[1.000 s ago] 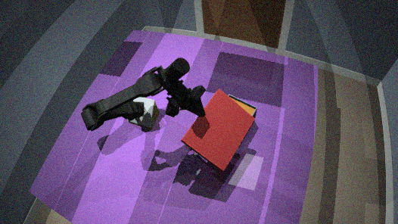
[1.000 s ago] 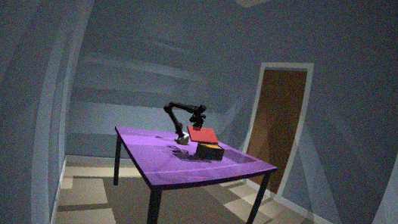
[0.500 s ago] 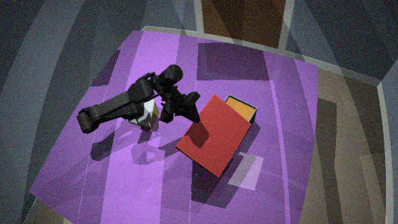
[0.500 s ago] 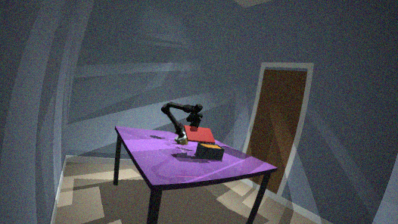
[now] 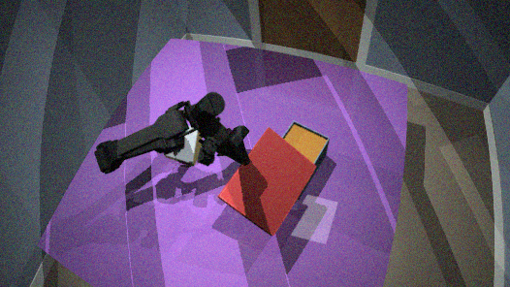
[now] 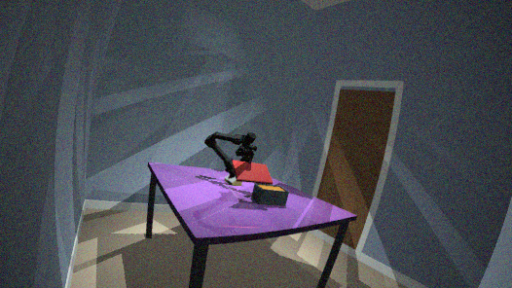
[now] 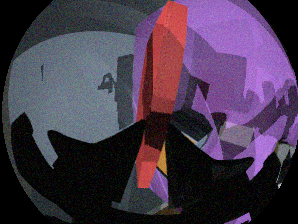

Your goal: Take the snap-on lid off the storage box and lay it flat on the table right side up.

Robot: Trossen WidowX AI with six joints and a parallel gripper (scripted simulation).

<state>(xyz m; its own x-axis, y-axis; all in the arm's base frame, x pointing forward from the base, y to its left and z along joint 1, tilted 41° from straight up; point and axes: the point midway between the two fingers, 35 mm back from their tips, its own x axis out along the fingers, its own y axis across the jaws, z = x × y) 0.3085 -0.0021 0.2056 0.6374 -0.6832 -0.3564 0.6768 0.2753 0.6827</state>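
The red lid lies 70 mm ahead of my gripper tip, 20 mm to the right of it and 30 mm below it. From my gripper tip the other things lie so: storage box 120 mm ahead, 140 mm to the left, 180 mm below.
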